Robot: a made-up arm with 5 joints. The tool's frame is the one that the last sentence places. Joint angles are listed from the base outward.
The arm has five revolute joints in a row. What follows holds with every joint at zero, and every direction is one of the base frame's.
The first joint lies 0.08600 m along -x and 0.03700 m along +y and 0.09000 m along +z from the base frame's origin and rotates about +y.
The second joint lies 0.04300 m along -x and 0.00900 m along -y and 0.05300 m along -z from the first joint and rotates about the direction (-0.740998, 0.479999, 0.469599).
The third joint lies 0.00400 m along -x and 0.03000 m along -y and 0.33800 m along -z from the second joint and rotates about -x.
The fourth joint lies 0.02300 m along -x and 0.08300 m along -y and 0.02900 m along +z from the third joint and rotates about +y.
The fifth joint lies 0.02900 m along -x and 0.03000 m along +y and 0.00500 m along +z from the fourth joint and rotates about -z.
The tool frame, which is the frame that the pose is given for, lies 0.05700 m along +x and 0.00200 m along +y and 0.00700 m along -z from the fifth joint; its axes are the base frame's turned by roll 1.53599, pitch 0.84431 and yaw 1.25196 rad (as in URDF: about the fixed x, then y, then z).
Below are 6 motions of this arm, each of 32 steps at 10 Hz.
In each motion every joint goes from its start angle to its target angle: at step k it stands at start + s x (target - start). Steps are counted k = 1, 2, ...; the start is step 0. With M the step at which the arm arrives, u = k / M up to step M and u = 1 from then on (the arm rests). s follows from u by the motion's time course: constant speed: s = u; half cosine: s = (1 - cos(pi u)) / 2; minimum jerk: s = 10 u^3 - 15 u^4 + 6 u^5.
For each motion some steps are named. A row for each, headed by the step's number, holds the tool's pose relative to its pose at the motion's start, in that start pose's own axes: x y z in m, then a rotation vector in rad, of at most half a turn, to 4 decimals.
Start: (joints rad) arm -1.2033 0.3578 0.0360 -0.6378 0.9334
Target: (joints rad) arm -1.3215 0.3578 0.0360 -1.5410 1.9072
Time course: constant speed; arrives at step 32
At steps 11, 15, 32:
11: 0.0030 -0.0150 0.0077 0.2075 -0.2841 0.3347
15: 0.0068 -0.0216 0.0093 0.2979 -0.3634 0.4637
32: 0.0428 -0.0461 0.0128 0.7527 -0.5261 1.0273

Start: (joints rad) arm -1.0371 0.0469 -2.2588 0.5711 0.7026
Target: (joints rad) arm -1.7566 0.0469 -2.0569 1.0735 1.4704
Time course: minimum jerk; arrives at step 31
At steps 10, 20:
10: -0.0072 0.0534 0.0328 0.0565 -0.0517 -0.2078
20: 0.0073 0.2326 0.0980 0.0760 -0.3795 -0.7756

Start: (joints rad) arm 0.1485 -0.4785 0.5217 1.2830 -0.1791
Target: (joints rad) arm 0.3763 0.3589 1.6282 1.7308 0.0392
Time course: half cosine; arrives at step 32
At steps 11, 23, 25, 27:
11: -0.0108 -0.0754 -0.0131 0.4481 -0.1982 -0.3097
23: -0.0600 -0.1968 -0.0712 1.2156 -0.8475 -0.8928
25: -0.0675 -0.2086 -0.0799 1.2867 -0.9557 -0.9545
27: -0.0736 -0.2175 -0.0868 1.3373 -1.0453 -1.0002

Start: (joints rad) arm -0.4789 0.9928 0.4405 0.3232 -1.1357
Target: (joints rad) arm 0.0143 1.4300 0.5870 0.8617 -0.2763
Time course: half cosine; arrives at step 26
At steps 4, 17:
4: 0.0036 -0.0011 -0.0094 0.0484 0.0298 0.0091
17: 0.0098 -0.0316 -0.1218 0.6232 0.3389 -0.2015

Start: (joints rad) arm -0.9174 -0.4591 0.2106 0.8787 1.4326
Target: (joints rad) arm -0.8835 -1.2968 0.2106 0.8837 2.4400
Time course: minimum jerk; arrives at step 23
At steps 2, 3, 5, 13, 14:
2: -0.0001 0.0000 -0.0011 0.0066 0.0002 0.0008
3: -0.0003 -0.0001 -0.0034 0.0208 0.0006 0.0023
5: -0.0016 -0.0003 -0.0137 0.0833 0.0025 0.0076
13: -0.0371 0.0088 -0.1194 0.7133 0.0365 -0.0706
14: -0.0456 0.0119 -0.1335 0.7975 0.0427 -0.1009

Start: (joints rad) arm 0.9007 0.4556 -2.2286 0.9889 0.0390
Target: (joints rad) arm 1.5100 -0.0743 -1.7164 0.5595 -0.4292
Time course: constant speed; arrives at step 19
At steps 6, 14, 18, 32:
6: 0.0398 -0.0505 0.0136 -0.1962 -0.0809 0.1063
14: 0.1084 -0.1041 0.0291 -0.4566 -0.2459 0.1920
18: 0.1477 -0.1237 0.0363 -0.5784 -0.3518 0.2057
32: 0.1579 -0.1277 0.0382 -0.6073 -0.3805 0.2057

